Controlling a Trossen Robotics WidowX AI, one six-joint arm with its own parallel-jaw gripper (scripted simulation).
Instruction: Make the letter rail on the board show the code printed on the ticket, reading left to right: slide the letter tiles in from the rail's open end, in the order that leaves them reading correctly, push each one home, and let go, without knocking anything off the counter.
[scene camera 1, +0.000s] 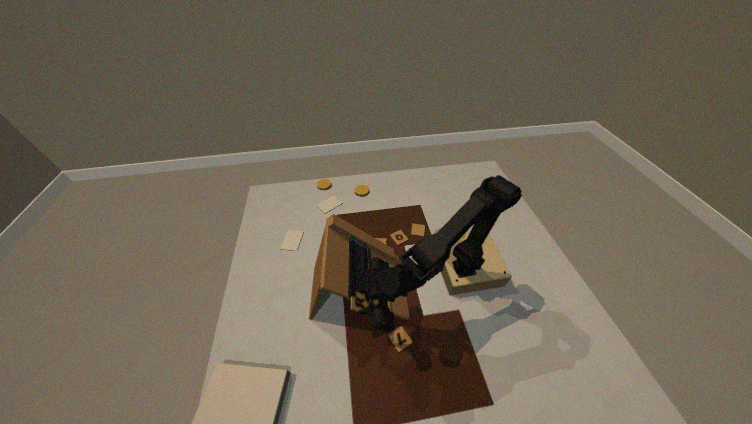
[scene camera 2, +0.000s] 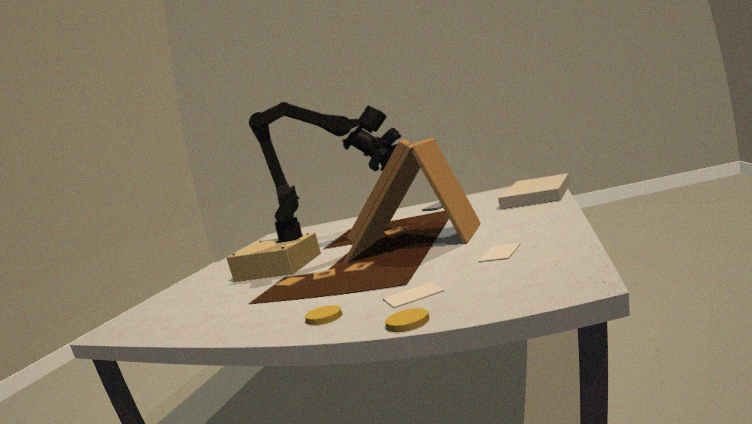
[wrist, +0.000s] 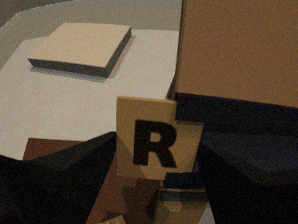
Observation:
In view: my gripper (scene camera 1: 358, 302), a flat beige box (scene camera 2: 540, 190), a brown mat (scene camera 1: 439, 370) and a wooden a-frame board (wrist: 229, 73).
The flat beige box is seen too in the wrist view (wrist: 93, 49). My gripper is seen too in scene camera 2 (scene camera 2: 412, 171) and in the wrist view (wrist: 157, 142).

